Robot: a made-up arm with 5 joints.
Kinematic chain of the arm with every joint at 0, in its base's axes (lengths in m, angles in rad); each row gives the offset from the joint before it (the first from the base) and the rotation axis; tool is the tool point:
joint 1: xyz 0 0 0.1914 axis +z
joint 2: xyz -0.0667 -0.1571 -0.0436 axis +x
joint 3: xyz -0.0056 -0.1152 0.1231 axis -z
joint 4: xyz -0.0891 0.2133 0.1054 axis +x
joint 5: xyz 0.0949 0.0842 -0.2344 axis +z
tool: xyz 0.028 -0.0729 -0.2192
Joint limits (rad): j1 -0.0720..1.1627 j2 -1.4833..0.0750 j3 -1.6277..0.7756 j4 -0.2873..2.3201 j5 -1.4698..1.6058
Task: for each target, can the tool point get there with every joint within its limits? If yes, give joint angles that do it. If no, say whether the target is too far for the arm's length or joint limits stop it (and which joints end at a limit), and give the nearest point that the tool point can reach.
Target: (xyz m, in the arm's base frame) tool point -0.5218 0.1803 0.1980
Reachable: yes | joints 0.6210 -0.5818 -0.4648 1.8634 0.1699
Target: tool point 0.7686 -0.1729 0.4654
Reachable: no: joint limits stop it (at a limit: joint 1, joint 2, joint 3) | nearest point 0.4634 0.0897 0.4742 | short by 0.403 m
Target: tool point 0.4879 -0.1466 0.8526
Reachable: no: joint limits stop it (at a limit: joint 1, joint 2, joint 3) | nearest point 0.3226 -0.0544 0.7639 | short by 0.209 m
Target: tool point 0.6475 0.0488 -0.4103
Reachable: no: joint limits stop it (at a limit: joint 1, joint 2, joint 5) | nearest point 0.4248 0.0562 -0.1942 | short by 0.310 m
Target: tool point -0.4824 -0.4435 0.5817
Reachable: yes | joints 0.8204 -0.3430 -1.4319 1.9931 1.0234
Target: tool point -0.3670 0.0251 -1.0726
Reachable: no: too far | nearest point -0.2272 0.0155 -0.3898 | short by 0.697 m
